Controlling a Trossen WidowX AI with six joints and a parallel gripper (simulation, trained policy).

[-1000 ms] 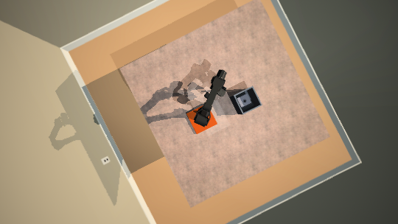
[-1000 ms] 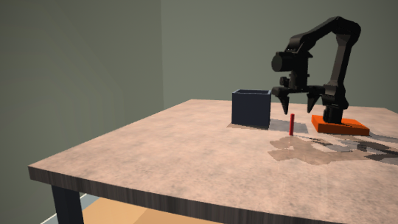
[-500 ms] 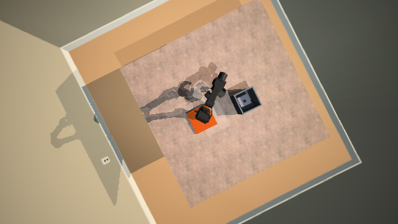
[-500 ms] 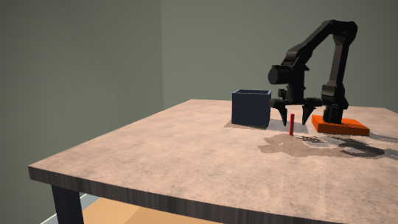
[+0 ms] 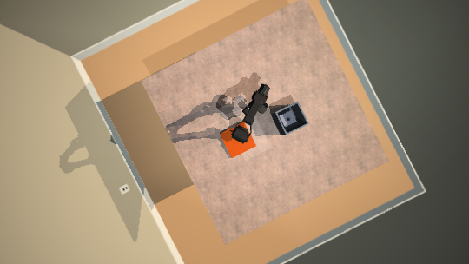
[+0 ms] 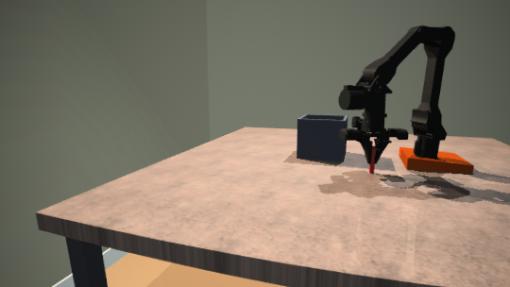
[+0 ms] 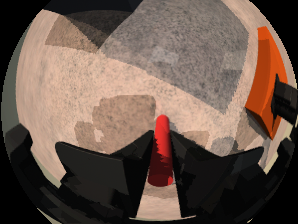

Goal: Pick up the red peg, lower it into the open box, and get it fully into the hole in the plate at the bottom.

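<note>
The grey plate is 19 cm to the right of my gripper tip, 17 cm ahead of it and 2 cm above it. Round my gripper tip: red peg (1 cm above).
</note>
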